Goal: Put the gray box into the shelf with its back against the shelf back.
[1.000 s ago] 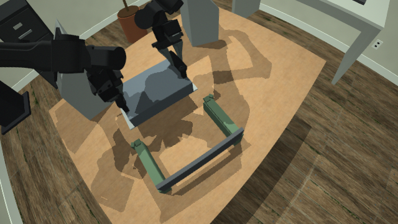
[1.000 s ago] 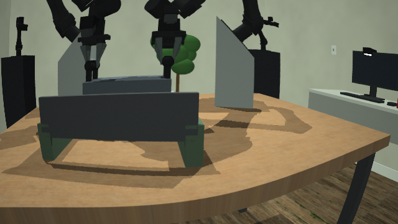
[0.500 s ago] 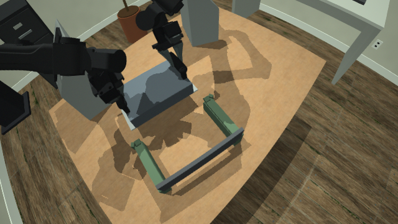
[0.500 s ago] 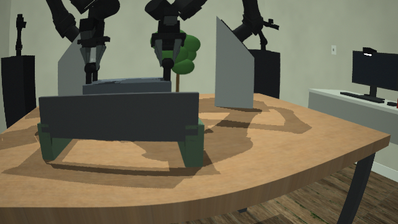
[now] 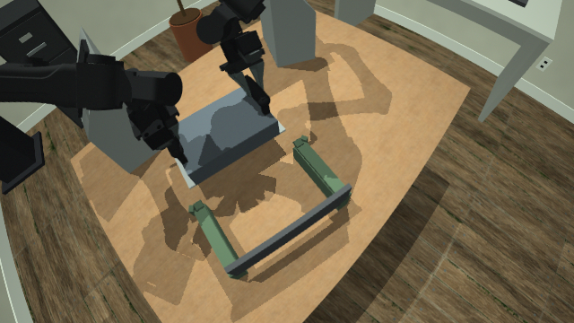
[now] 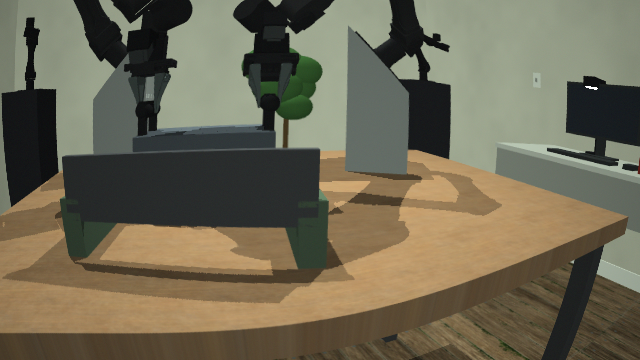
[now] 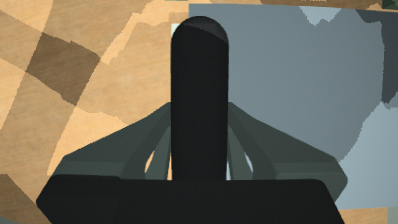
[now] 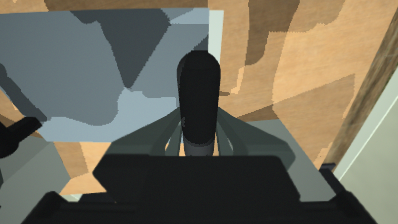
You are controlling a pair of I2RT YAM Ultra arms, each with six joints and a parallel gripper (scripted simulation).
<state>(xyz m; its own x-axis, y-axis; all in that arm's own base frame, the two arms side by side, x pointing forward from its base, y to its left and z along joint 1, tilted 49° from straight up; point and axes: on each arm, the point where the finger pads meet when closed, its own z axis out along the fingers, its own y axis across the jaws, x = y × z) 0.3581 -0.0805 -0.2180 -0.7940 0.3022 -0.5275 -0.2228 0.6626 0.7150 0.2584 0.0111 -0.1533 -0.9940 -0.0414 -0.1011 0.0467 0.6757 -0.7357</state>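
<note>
Right now the gray box is 1 cm ahead of my right hand, 12 cm to the left of it and 5 cm below it. From my right hand the other things lie so: dark back panel 32 cm ahead, 9 cm to the left, 8 cm below.
Right now my left hand is 12 cm to the left of the gray box, 5 cm above it and 1 cm past it. Round my left hand: dark back panel: 31 cm ahead, 14 cm to the right, 8 cm below.
</note>
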